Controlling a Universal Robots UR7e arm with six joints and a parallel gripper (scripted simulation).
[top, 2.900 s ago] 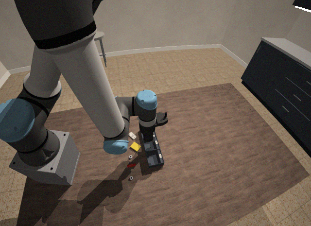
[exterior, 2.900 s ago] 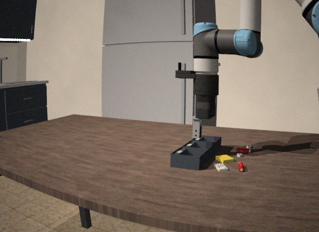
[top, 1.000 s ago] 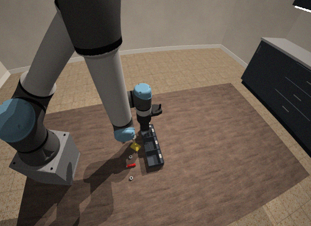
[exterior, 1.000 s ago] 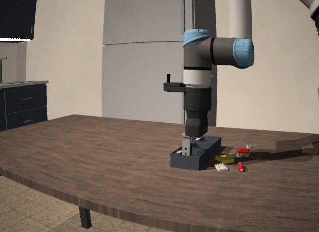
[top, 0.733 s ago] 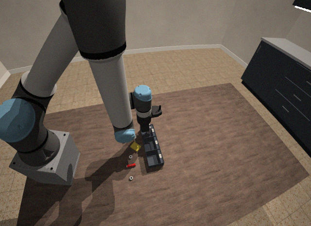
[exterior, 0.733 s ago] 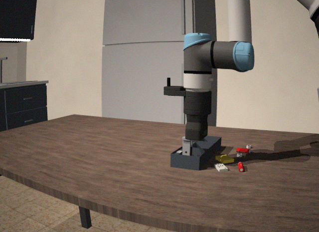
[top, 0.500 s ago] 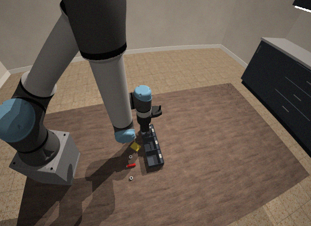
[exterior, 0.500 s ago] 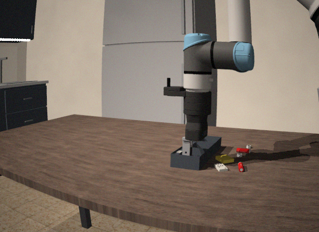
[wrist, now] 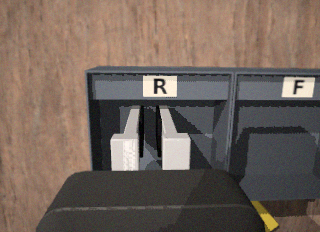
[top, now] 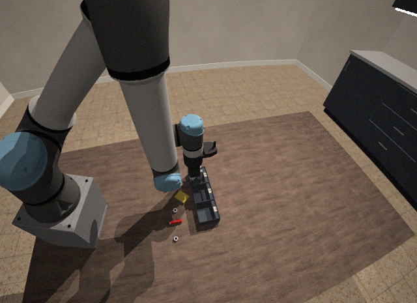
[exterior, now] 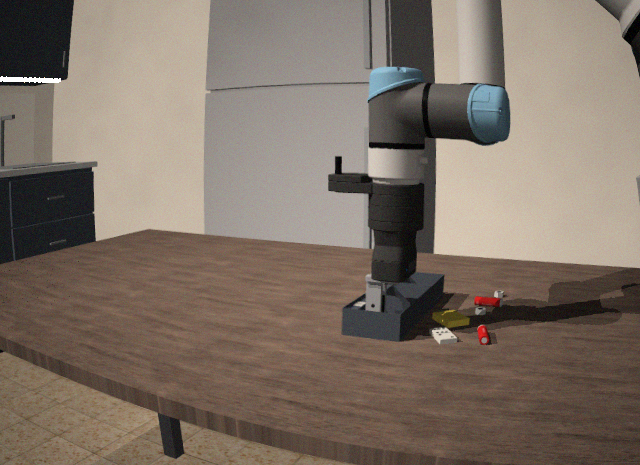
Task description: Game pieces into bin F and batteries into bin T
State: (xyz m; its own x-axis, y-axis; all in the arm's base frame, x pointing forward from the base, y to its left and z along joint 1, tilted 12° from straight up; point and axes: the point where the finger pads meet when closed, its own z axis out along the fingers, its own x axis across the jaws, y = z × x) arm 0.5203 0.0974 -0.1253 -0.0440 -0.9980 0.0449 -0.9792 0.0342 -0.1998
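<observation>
Right now the battery is 15 cm behind my hand, 17 cm to the right of it and 3 cm below it. The rest, counted from my hand: white domino 10 cm behind, 1 cm to the left, 3 cm below; dark three-compartment bin 1 cm behind, 9 cm to the right, 2 cm below; yellow block 10 cm behind, 7 cm to the right, 3 cm below.
</observation>
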